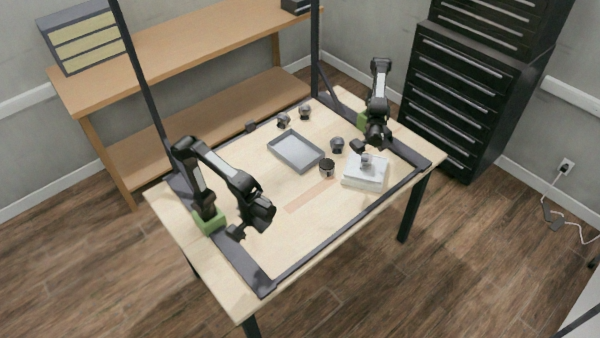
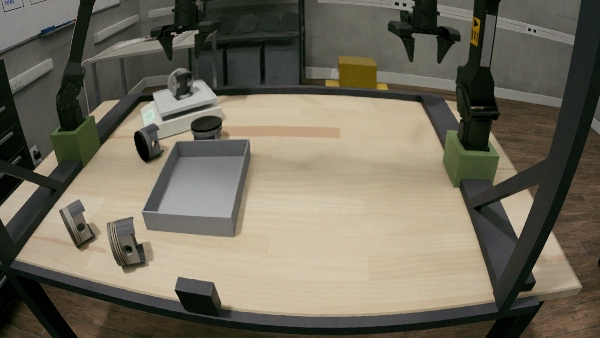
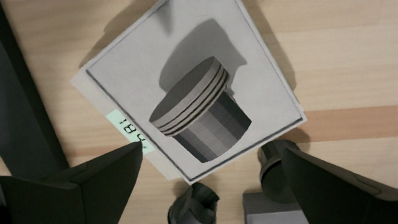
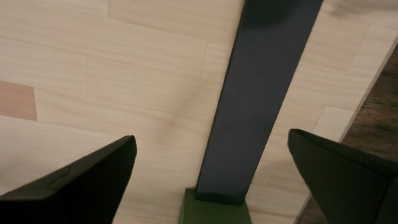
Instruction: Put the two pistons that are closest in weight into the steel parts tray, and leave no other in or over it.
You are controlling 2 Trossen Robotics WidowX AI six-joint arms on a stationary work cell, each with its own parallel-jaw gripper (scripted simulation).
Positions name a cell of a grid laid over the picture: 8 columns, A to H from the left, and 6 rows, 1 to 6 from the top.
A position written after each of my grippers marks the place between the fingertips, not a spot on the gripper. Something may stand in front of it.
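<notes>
Steel parts tray (image 2: C4), (image 1: E3); out of frame in image 4. White scale (image 2: C3), (image 1: E4), (image 3: B3); image 4, out of frame. Left gripper, mine (image 2: C2), (image 3: E5). My right gripper (image 2: F2).
</notes>
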